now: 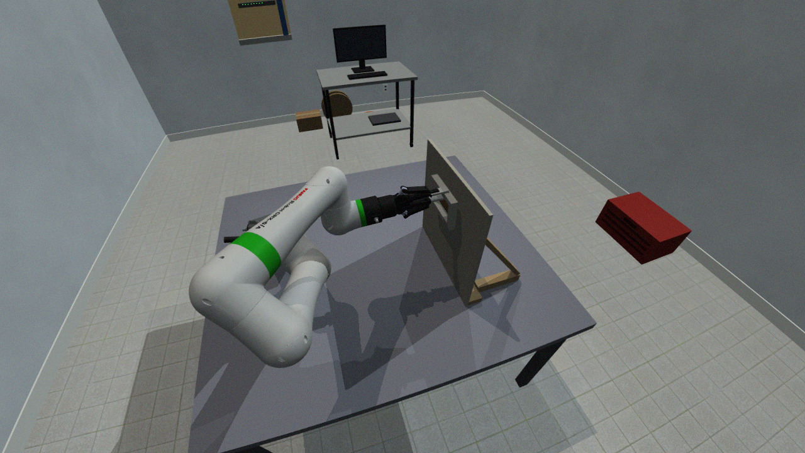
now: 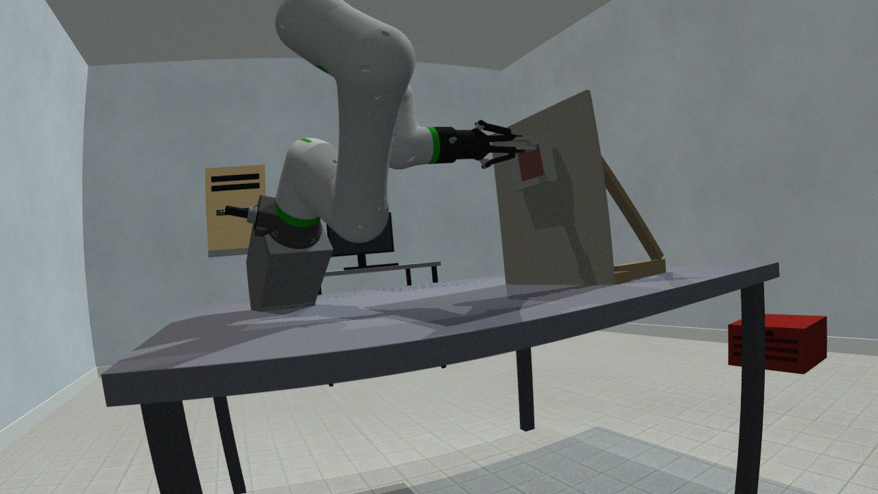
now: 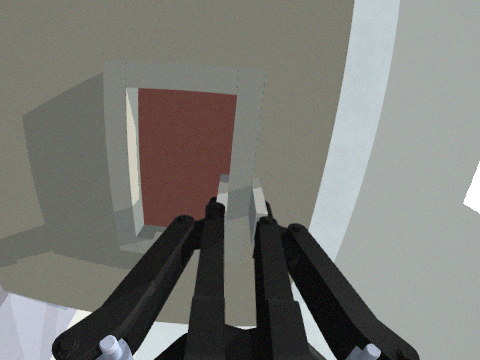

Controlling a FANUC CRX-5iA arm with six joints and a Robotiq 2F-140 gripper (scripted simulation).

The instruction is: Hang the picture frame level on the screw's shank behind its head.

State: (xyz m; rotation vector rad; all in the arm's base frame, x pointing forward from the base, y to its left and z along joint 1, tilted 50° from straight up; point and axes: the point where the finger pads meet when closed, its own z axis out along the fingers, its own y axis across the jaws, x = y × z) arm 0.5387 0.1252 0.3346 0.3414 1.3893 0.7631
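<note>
Right now the picture frame is 50 mm below my hand, 40 mm ahead of it and 20 mm to the left of it. Also, from my hand: upright tan board 150 mm below, 50 mm ahead.
</note>
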